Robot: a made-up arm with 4 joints. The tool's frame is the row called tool. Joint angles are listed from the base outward. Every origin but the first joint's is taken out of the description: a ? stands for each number. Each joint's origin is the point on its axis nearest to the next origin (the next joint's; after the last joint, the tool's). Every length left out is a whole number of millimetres.
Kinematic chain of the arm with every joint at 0, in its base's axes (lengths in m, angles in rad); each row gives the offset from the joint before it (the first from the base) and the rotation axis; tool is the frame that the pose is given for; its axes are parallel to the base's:
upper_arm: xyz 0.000 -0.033 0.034 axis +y
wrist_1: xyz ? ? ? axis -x
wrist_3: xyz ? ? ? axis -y
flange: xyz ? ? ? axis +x
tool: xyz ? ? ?
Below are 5 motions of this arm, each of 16 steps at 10 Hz.
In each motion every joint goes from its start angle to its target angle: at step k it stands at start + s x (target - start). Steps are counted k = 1, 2, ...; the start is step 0. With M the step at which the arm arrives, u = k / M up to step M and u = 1 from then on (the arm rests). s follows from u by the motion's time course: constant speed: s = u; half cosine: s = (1 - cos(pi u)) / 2; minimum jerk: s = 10 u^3 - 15 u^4 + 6 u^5.
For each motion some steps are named. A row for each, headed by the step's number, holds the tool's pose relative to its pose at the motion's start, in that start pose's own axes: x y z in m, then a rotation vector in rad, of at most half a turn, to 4 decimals.
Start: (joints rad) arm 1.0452 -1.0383 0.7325 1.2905
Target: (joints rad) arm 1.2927 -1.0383 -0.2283 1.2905
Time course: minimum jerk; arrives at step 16
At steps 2, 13, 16:
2: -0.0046 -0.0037 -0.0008 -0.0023 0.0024 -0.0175
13: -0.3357 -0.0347 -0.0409 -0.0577 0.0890 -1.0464
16: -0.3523 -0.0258 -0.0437 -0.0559 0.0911 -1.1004

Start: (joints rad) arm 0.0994 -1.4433 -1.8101 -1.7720
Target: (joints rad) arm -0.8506 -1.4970 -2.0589 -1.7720
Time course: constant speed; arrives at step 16
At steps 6, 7, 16:
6: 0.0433 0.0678 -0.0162 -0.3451 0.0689 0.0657
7: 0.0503 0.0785 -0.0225 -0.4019 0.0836 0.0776
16: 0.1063 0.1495 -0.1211 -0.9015 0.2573 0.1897

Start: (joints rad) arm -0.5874 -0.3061 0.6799 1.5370
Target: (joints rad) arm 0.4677 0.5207 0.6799 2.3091
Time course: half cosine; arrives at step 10
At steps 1, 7, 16:
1: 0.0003 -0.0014 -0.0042 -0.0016 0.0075 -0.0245
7: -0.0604 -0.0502 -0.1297 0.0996 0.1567 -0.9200
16: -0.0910 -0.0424 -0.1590 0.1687 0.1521 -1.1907

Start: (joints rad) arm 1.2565 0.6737 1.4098 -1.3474
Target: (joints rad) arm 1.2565 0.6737 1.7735 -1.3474
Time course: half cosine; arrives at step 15
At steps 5, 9, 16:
5: -0.0315 -0.0201 0.0046 0.0000 -0.0201 -0.0887
9: -0.0861 -0.0464 0.0105 0.0000 -0.0527 -0.2321
16: -0.1354 -0.0625 0.0142 0.0000 -0.0806 -0.3547

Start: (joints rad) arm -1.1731 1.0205 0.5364 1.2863
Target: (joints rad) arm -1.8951 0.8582 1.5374 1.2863
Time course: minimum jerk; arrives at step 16
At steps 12, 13, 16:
12: -0.0775 0.3529 0.0731 -0.3840 -0.7678 1.0795
13: -0.0980 0.3745 0.0676 -0.4221 -0.8056 1.1473
16: -0.1174 0.3930 0.0609 -0.4575 -0.8380 1.2078

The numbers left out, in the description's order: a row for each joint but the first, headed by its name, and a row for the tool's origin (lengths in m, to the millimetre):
wrist_1: -0.316 0.000 0.119
wrist_3: 0.000 -0.026 0.015
flange: 0.242 0.000 0.018
tool: 0.000 -0.324 0.010

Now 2 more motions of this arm.
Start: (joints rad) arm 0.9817 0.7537 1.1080 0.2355
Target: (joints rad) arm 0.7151 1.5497 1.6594 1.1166
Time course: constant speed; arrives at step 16
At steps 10, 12, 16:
10: 0.0963 0.2397 -0.0179 0.2533 -0.1586 0.5909
12: 0.1023 0.3025 -0.0328 0.3065 -0.1348 0.7210
16: 0.0896 0.4328 -0.0789 0.4111 -0.0264 0.9748

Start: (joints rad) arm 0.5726 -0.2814 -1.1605 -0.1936
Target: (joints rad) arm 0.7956 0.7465 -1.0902 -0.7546
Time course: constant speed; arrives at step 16
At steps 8, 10, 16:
8: -0.1630 -0.0219 0.1685 -0.4856 0.2293 -0.4201
10: -0.1908 -0.0071 0.2141 -0.6140 0.3056 -0.5116
16: -0.2281 0.0706 0.3398 -1.0086 0.5758 -0.7524

